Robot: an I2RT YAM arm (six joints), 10 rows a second.
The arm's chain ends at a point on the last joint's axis. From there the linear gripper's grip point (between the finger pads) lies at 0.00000 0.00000 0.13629 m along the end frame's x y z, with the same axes.
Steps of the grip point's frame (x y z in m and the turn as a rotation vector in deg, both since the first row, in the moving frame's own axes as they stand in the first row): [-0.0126, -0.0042, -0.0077, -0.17, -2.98, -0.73]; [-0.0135, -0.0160, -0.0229, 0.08, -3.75, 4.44]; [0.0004, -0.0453, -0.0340, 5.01, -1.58, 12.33]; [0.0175, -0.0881, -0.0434, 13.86, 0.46, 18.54]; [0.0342, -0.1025, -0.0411, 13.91, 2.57, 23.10]
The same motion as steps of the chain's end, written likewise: [-0.0055, -0.0046, -0.0075, -0.17, -2.98, -0.73]; [-0.0046, -0.0155, -0.0226, 0.08, -3.75, 4.44]; [0.0028, -0.0331, -0.0334, 5.01, -1.58, 12.33]; [0.0112, -0.0562, -0.0395, 13.86, 0.46, 18.54]; [0.0218, -0.0718, -0.0370, 13.91, 2.57, 23.10]
